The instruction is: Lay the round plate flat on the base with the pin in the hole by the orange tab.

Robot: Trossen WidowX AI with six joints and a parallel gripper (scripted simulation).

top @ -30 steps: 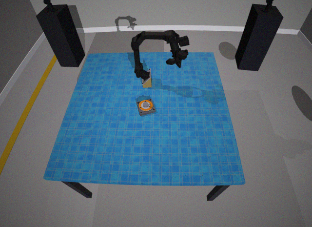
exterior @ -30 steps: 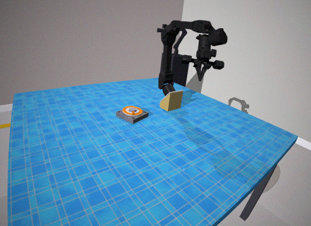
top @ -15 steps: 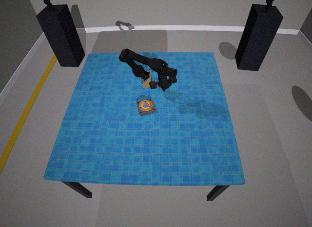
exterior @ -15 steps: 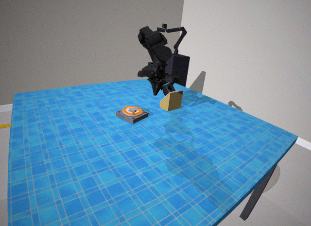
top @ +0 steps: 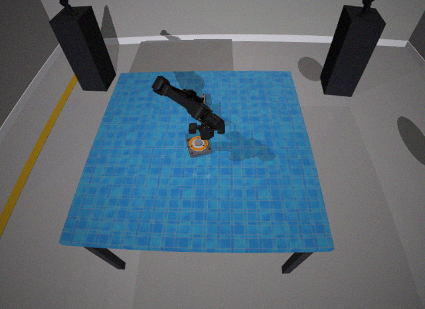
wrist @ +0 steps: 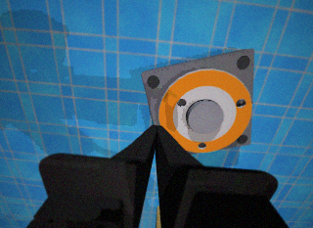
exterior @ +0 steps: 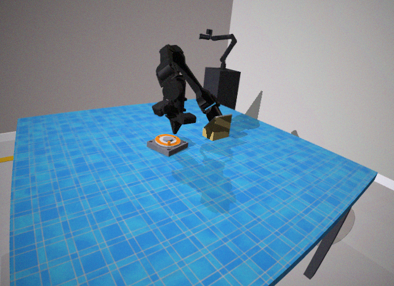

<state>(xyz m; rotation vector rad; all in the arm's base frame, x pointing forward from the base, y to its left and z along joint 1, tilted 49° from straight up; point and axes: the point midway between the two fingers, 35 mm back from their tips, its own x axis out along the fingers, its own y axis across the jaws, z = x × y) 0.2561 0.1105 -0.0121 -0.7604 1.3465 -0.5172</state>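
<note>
Now: gripper tip 50 mm above the round plate, 30 mm to the left of it and 10 mm short of it.
</note>
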